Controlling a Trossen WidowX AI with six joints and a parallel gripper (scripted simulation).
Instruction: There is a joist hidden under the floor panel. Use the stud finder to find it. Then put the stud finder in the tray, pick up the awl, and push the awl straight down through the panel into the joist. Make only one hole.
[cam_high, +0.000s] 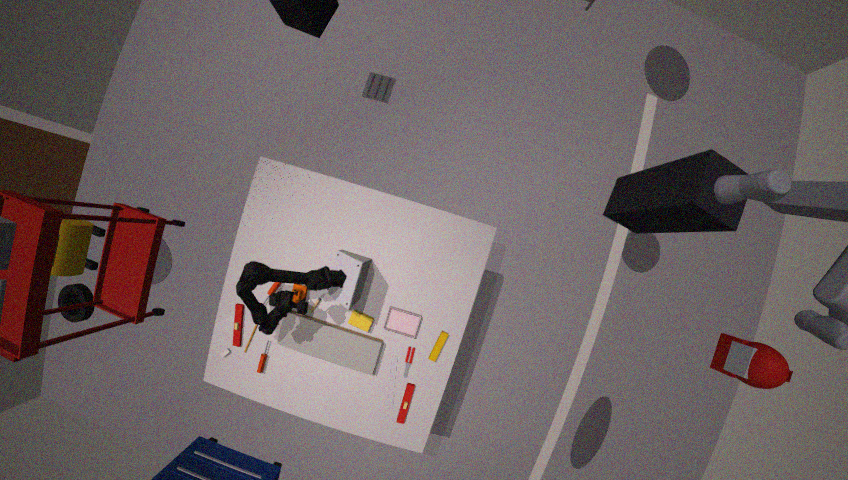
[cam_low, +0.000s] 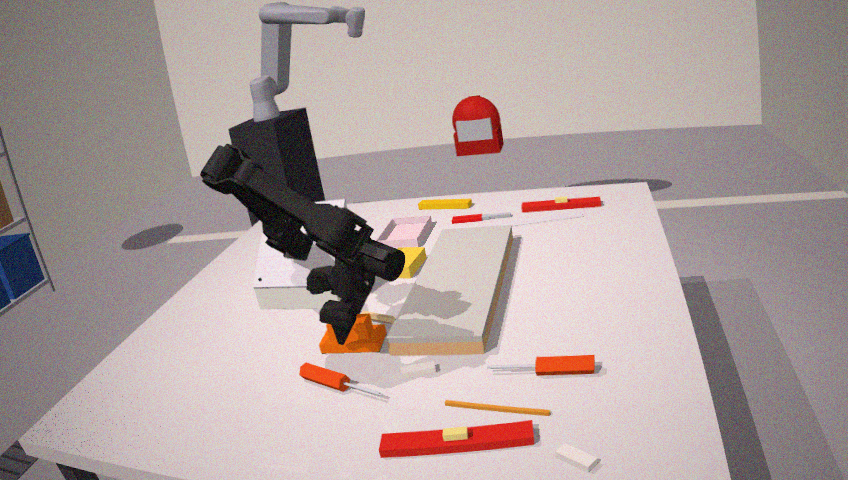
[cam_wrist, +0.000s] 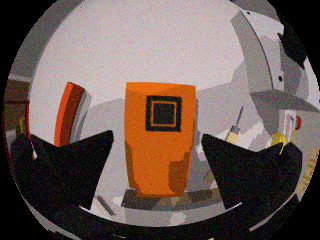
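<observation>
The awl lies 100 mm to the left of my gripper tip, 20 mm below it and 20 mm behind it. Also, from my gripper tip: yellow block: 350 mm to the left, 30 mm behind, 10 mm below; then orange rod: 350 mm ahead, 150 mm to the right, 30 mm below; then stud finder: 10 mm behind, 10 mm above.
</observation>
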